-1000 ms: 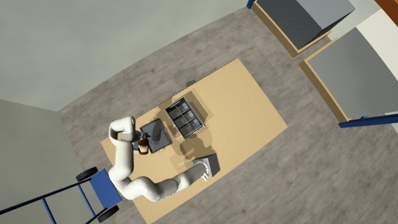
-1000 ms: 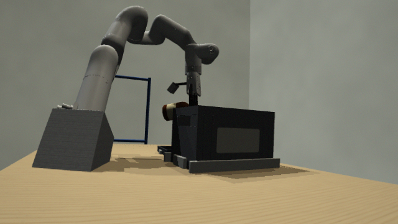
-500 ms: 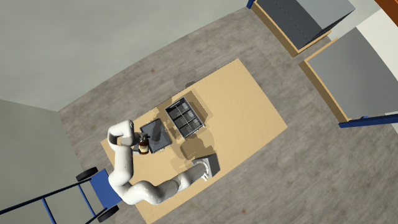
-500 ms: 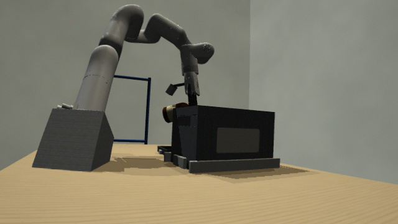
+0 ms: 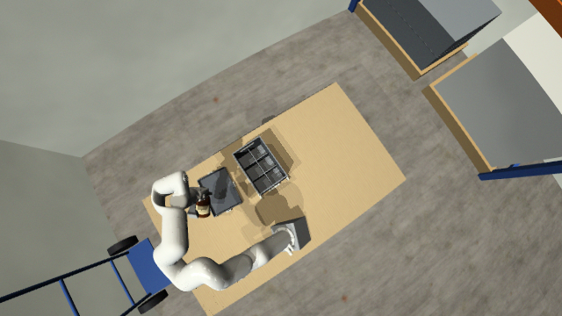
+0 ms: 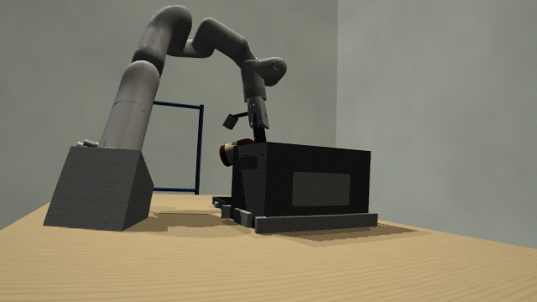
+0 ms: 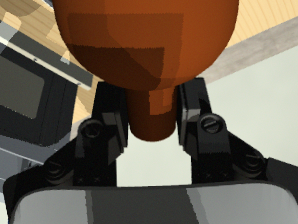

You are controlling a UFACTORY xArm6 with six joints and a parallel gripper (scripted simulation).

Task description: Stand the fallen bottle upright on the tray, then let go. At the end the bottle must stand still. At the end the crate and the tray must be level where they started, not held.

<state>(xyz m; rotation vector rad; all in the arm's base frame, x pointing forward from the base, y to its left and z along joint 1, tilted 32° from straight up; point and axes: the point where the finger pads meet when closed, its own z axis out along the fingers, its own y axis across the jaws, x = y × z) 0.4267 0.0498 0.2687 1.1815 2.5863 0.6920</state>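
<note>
Now: hand 40 mm to the right of the brown bottle, 40 mm past it and 20 mm above it. The rest, counted from my hand: dark tray (190 mm below, 30 mm to the right, 20 mm behind); then dark crate (320 mm to the right, 120 mm below, 70 mm behind).
</note>
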